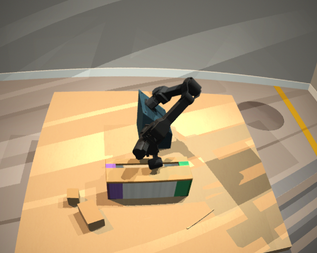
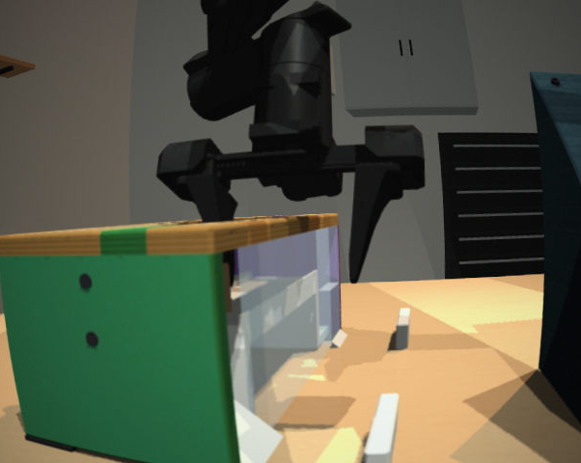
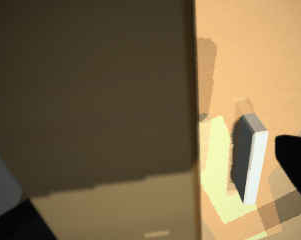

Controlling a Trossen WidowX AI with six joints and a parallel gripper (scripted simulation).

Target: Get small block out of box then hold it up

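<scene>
The block is 50 mm ahead of my gripper tip and 30 mm to the left of it. Also, from my gripper tip: thin rod 260 mm ahead, 220 mm to the left, 80 mm below; box 40 mm ahead, 50 mm to the right, 20 mm below.
</scene>
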